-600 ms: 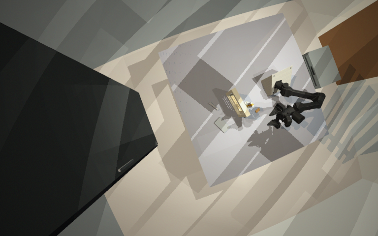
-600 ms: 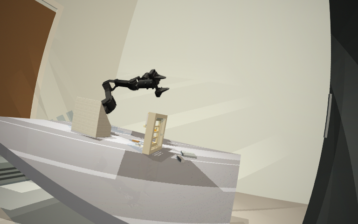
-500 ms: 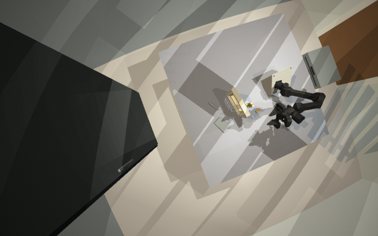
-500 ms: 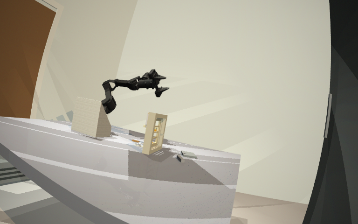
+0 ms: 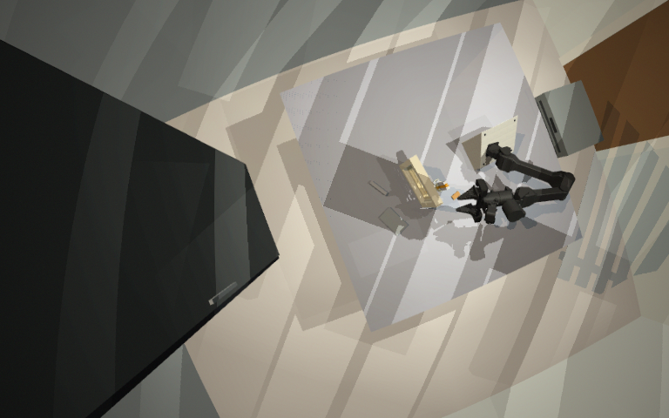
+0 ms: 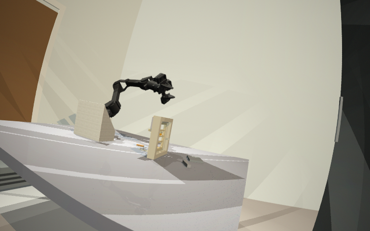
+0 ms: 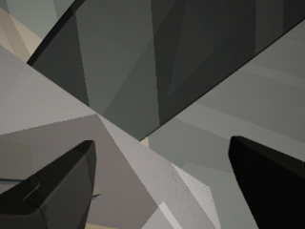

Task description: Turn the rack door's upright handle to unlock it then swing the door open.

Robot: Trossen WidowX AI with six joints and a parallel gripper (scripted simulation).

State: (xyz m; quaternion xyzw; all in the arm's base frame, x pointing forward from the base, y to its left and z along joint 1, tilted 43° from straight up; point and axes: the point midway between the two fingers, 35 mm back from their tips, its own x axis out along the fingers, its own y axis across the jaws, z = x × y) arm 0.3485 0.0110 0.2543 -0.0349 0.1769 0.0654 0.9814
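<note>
The rack handle is 5 cm behind my gripper tip, 8 cm to the right of it and 23 cm below it. The rest, counted from my gripper tip: thin flat plate (19 cm ahead, 2 cm to the left, 34 cm below); then small bar (21 cm ahead, 15 cm to the right, 34 cm below).
</note>
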